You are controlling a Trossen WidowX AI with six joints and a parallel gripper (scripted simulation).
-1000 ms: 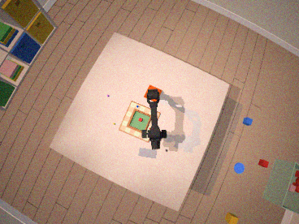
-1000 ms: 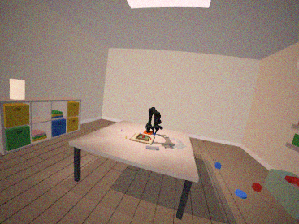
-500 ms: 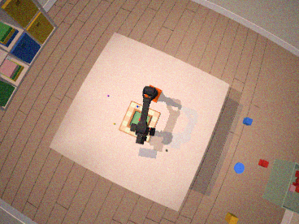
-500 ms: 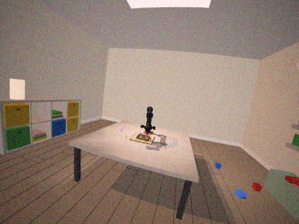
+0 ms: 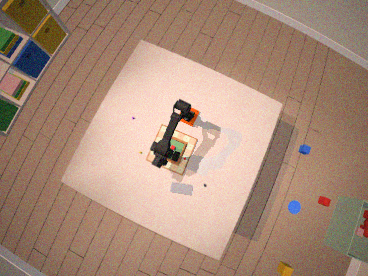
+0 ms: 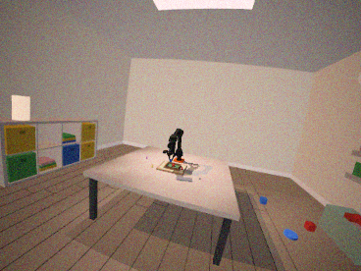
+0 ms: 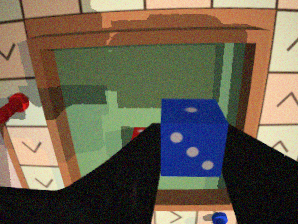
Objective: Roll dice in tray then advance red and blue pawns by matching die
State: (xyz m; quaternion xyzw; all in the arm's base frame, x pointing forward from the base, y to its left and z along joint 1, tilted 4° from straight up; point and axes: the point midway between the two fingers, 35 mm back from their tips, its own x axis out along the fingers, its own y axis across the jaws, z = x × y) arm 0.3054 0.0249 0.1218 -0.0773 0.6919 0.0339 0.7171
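My gripper tip is 13 cm to the right of the red pawn, 6 cm above it and 4 cm past it. The rest, counted from my gripper tip: yellow pawn: 16 cm to the right, 10 cm ahead, 7 cm below; green tray: 8 cm below, 4 cm behind, 2 cm to the left; blue pawn: 14 cm behind, 7 cm to the right, 6 cm below.
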